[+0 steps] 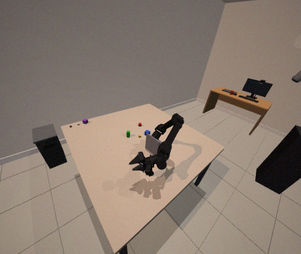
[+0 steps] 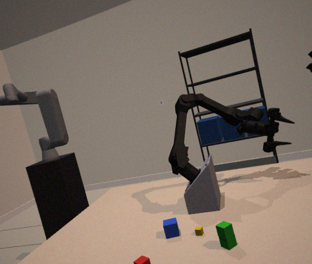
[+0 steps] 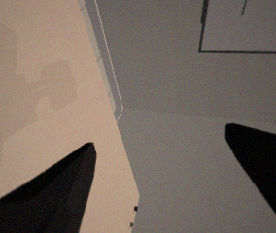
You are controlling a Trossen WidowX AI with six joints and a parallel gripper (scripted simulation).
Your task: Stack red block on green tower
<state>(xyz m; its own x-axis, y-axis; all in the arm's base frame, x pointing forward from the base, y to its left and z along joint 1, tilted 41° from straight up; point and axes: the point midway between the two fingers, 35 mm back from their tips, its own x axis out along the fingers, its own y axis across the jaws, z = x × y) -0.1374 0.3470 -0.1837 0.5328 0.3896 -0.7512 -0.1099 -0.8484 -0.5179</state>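
The red block lies 49 cm ahead of my gripper tip, 58 cm to the right of it and 17 cm below it. Round my gripper tip: purple block 96 cm ahead, 14 cm to the right, 17 cm below; then small yellow block 33 cm ahead, 42 cm to the right, 18 cm below; then blue block 31 cm ahead, 52 cm to the right, 17 cm below.
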